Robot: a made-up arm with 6 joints.
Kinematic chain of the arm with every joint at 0, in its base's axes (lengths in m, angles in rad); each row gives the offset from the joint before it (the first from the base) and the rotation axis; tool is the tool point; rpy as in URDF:
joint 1: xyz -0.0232 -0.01 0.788 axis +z
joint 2: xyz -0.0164 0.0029 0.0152 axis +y
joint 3: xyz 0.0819 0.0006 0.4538 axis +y
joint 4: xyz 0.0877 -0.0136 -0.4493 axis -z
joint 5: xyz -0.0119 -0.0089 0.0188 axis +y
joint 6: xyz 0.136 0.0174 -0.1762 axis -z
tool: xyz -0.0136 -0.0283 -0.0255 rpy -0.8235 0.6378 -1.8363
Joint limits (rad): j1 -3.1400..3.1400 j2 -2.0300..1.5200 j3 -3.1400..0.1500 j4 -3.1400..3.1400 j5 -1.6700..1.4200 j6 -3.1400..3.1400
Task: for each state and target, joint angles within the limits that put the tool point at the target. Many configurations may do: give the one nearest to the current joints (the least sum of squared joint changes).
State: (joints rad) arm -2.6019 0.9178 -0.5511 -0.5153 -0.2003 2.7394
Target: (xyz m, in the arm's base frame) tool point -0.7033 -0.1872 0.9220
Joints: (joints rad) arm -3.0304 0.2134 -0.8479 -0.3959 -0.3879 2.7468
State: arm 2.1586 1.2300 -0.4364 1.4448 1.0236 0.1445
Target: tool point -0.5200 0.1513 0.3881
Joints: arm 2.5466 0.9514 -0.9933 1.6028 1.1856 0.1650
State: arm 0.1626 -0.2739 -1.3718 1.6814 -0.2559 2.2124
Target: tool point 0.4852 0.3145 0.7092
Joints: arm 0.7729 0.2968 -0.8013 1.7557 0.0030 2.1706
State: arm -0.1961 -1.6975 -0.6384 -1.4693 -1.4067 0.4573
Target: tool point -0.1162 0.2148 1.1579
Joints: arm -0.2110 -1.4565 -0.4389 -1.5233 -1.3170 0.4811
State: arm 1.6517 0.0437 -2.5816 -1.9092 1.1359 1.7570
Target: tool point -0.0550 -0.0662 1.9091
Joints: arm 1.4692 -0.3810 -2.6069 -1.7979 0.2617 1.7880
